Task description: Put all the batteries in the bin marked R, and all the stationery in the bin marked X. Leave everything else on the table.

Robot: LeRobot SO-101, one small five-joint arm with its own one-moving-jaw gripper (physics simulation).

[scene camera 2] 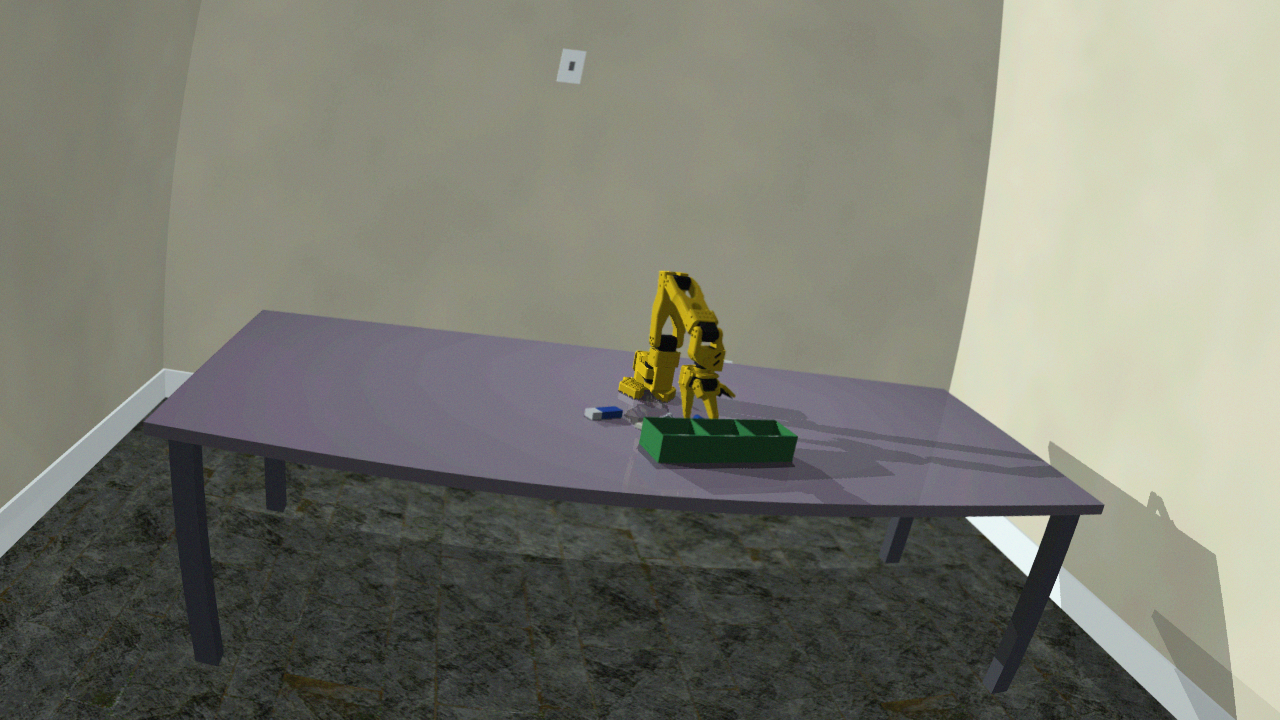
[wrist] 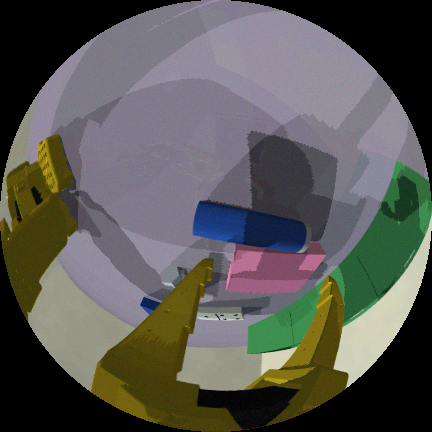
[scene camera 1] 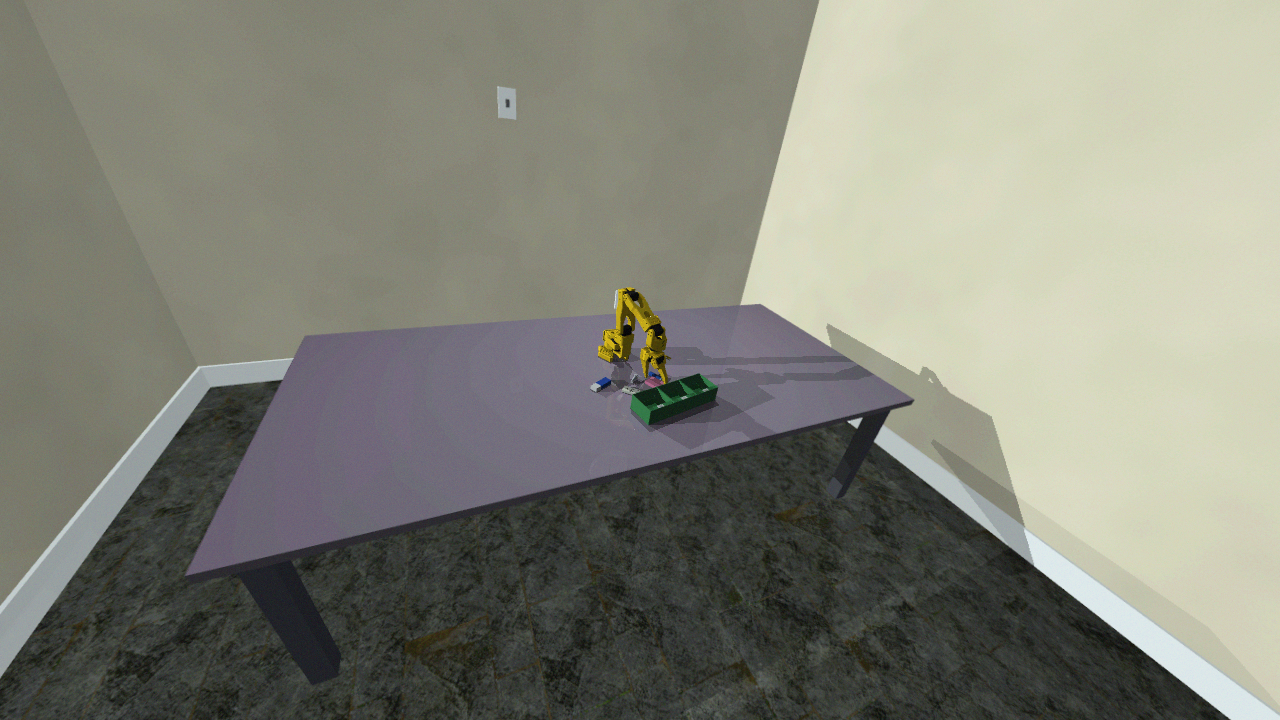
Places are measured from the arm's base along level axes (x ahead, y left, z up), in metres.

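Where they show: hand, its tool point: (wrist: pixel 212 266) (scene camera 1: pixel 647 376); arm's base, origin of its link: (scene camera 2: pixel 648 396) (wrist: pixel 63 193) (scene camera 1: pixel 616 357).
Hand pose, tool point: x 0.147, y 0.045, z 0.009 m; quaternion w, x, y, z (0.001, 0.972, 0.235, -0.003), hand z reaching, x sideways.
Each offset is from my tool point to the top centre of the thing.
My gripper (scene camera 1: pixel 655 378) (scene camera 2: pixel 701 417) (wrist: pixel 269 272) is open and empty, pointing down behind the green bin tray. In the wrist view a blue cylinder with a pale end {dx +0.003, dy +0.030, dz +0.005 m} (wrist: pixel 250 226) lies on its side beyond the tips; whether it is a battery or a glue stick I cannot tell. A pink block {dx +0.033, dy +0.013, dz +0.001 m} (scene camera 1: pixel 652 383) (wrist: pixel 272 270) lies close against it, drawn between the jaws in the wrist view. A blue and white block, like an eraser {dx +0.001, dy -0.152, dz +0.004 m} (scene camera 1: pixel 601 384) (scene camera 2: pixel 604 412) (wrist: pixel 149 306), lies left of the tray in the scene views. The tray {dx +0.137, dy +0.024, dz +0.037 m} (scene camera 1: pixel 680 408) (scene camera 2: pixel 725 447) (wrist: pixel 370 260) has three compartments; no R or X is readable.
A white domino {dx +0.051, dy -0.075, dz -0.002 m} (scene camera 1: pixel 630 390) (wrist: pixel 220 314) lies near the tray's left end in the first scene view. A grey bolt {dx -0.004, dy -0.042, dz +0.004 m} (scene camera 1: pixel 634 378) (wrist: pixel 171 276) lies behind the domino, partly hidden by a jaw in the wrist view. The arm's base (scene camera 1: pixel 614 345) (scene camera 2: pixel 651 376) stands behind these things.
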